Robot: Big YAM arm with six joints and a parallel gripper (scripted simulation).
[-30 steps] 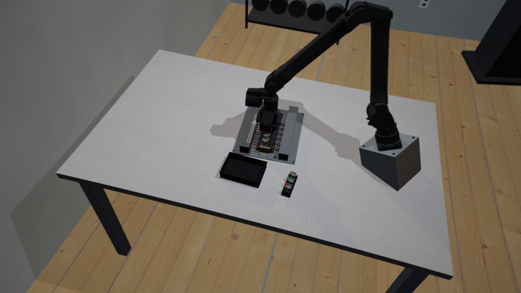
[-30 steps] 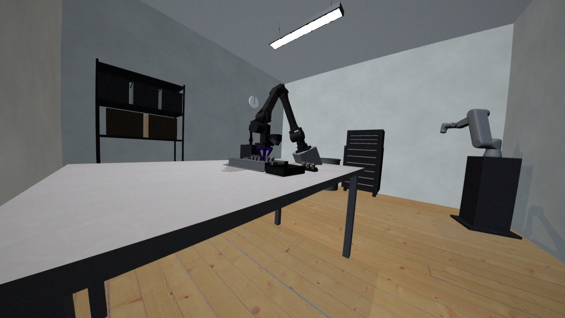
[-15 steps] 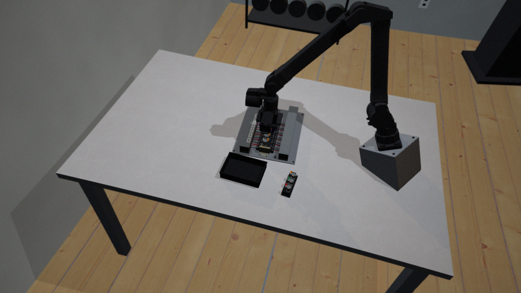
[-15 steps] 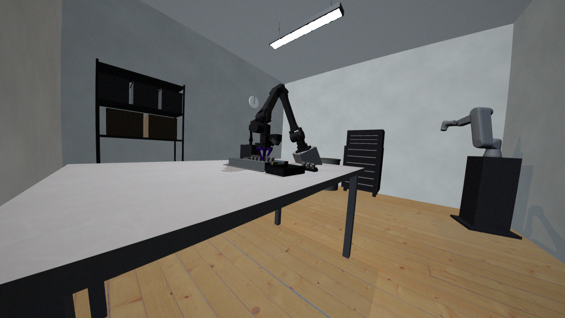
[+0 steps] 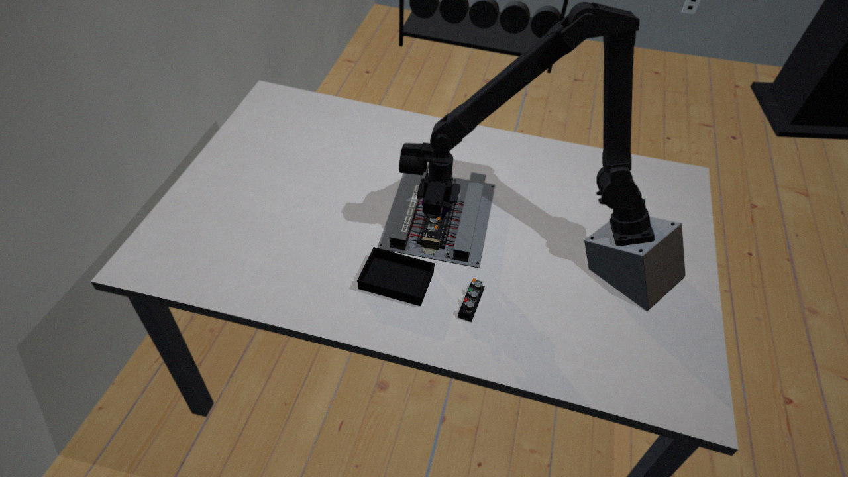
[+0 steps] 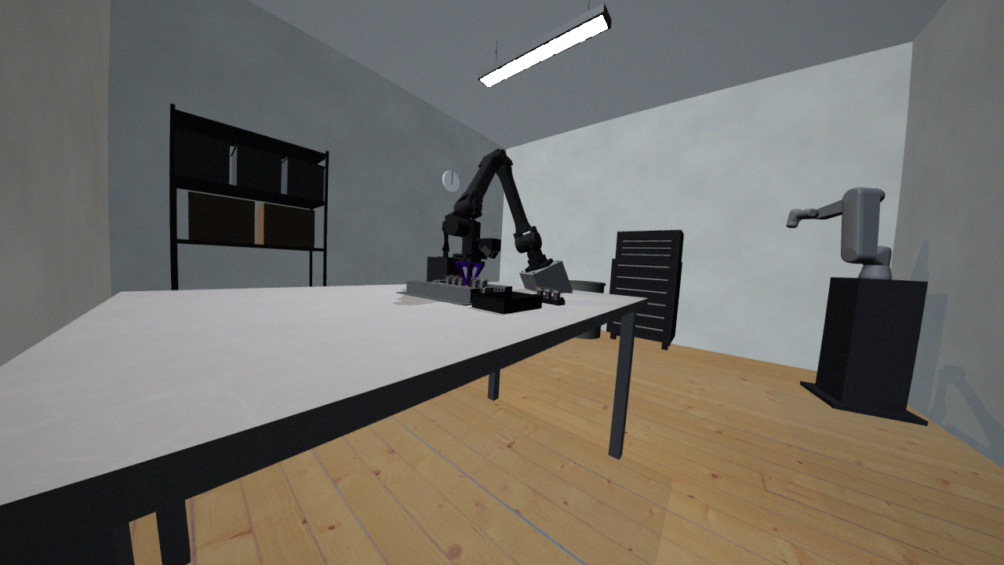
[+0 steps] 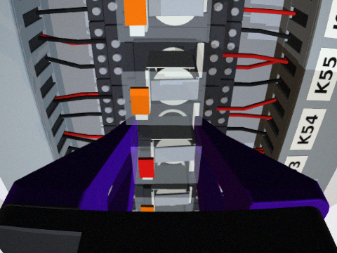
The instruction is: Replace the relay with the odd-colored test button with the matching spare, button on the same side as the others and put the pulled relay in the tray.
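Now: hand 5 cm to the left of the grey panel, 5 cm above it and 1 cm past it.
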